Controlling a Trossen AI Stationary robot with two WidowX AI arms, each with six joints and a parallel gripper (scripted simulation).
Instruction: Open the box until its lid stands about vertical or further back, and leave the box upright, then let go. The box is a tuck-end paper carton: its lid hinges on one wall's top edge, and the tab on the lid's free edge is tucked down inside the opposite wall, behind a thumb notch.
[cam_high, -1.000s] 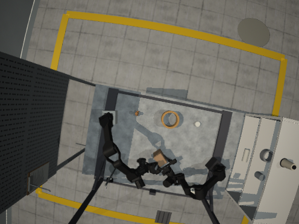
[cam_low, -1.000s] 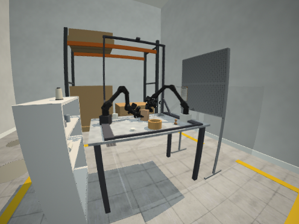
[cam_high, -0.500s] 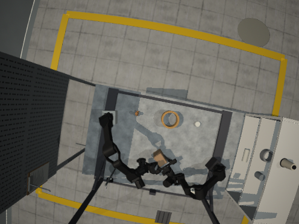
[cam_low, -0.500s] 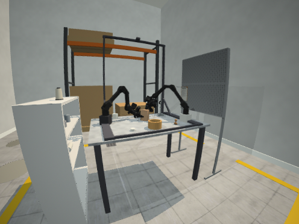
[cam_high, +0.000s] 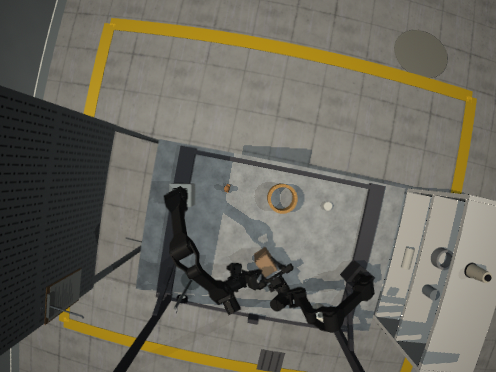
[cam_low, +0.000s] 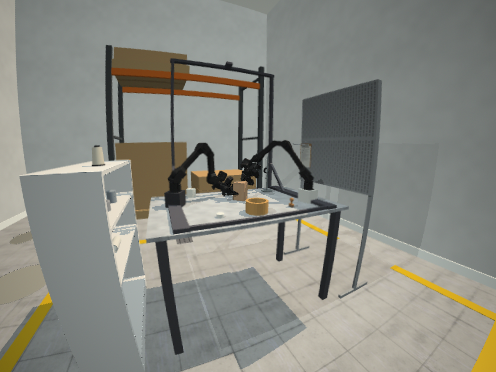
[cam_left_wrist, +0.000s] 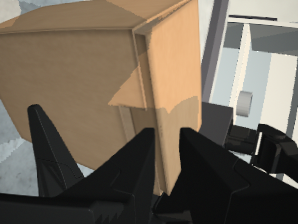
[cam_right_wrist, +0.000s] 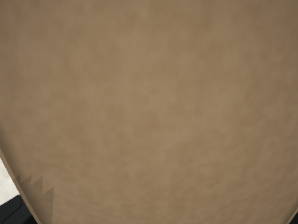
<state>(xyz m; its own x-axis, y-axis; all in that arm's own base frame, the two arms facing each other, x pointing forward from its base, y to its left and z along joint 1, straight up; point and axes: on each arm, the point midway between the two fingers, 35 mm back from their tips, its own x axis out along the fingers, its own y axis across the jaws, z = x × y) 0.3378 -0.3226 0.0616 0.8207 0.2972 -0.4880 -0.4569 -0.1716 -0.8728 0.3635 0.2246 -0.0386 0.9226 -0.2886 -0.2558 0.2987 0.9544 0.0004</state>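
The carton lies 20 mm ahead of my right hand, 30 mm to the left of it and 20 mm above it.
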